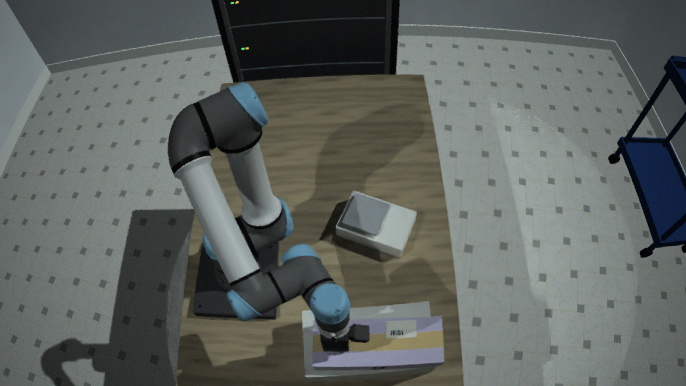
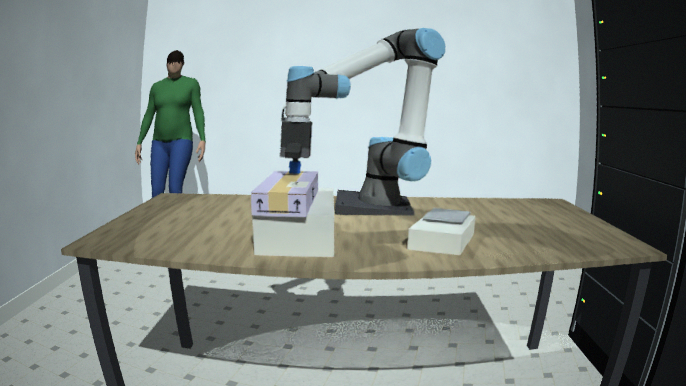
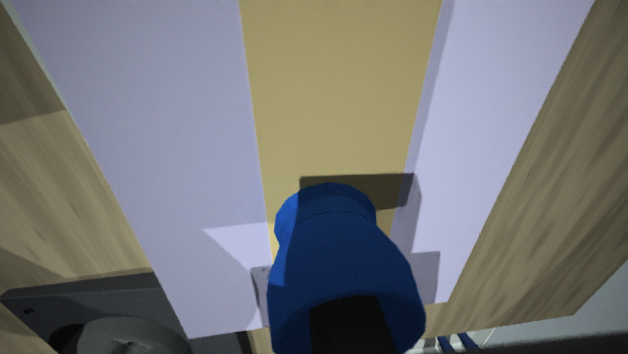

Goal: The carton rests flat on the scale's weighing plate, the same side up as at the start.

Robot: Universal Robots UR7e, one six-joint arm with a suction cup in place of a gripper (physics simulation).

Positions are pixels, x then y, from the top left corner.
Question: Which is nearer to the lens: the lilac carton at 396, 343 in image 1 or the white scale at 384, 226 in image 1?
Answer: The lilac carton.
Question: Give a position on my suction cup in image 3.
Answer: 330, 247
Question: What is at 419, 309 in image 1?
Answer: A white block.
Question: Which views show the white scale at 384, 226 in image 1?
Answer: Image 1 and image 2 only.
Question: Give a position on a white block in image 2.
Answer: At 313, 236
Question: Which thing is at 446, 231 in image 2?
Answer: A white scale.
